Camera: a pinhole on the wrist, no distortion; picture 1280 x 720 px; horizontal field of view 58.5 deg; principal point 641.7 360.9 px. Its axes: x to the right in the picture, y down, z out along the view. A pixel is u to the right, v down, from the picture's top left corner.
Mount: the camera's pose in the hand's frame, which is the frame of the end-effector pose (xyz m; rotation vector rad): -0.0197 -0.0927 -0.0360 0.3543 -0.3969 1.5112
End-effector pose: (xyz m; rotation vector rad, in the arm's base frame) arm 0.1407 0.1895 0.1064 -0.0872 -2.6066 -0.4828
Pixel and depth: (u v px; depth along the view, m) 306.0 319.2 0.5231
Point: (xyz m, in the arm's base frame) -0.0710 -0.1251 -0.3475
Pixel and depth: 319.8 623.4 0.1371
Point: 0.1324 0.0374 -0.0361
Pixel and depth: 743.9 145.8 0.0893
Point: 0.1058 0.0870 0.0241
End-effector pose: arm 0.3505 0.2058 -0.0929 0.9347 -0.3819 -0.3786
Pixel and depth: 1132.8 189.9 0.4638
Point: 0.1429 -0.2110 0.0550
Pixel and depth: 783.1 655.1 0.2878
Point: 0.1226 -0.0127 -0.1416
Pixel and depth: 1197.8 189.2 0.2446
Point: 0.2336 -0.0194 -0.0480
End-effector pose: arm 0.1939 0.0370 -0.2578 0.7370 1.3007 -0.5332
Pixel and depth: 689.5 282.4 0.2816
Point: 0.1831 -0.2686 -0.2664
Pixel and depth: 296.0 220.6 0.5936
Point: 0.0881 -0.6174 -0.3449
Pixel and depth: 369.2 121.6 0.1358
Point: 0.1071 -0.1381 -0.2887
